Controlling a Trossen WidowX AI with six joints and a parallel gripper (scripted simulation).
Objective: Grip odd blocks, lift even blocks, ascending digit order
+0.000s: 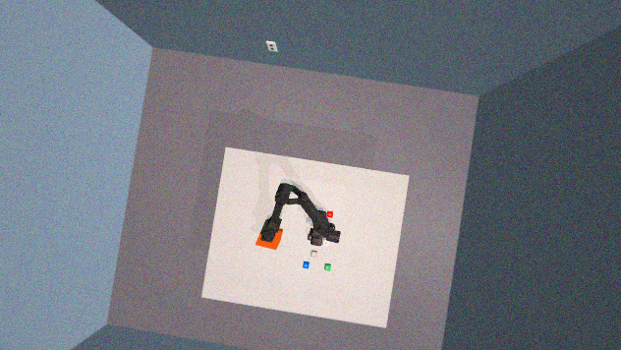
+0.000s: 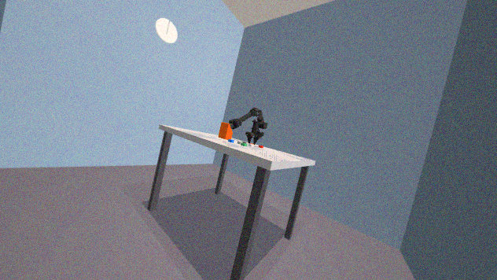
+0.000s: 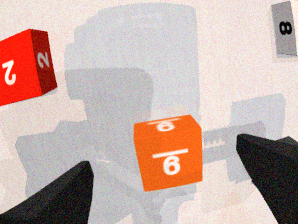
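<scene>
The orange block lies right at my gripper tip. From my gripper tip the other things lie so: white block 9 cm to the right, 7 cm ahead; dark grey block 8 cm to the right, 3 cm behind; red block 7 cm to the left, 5 cm ahead.
</scene>
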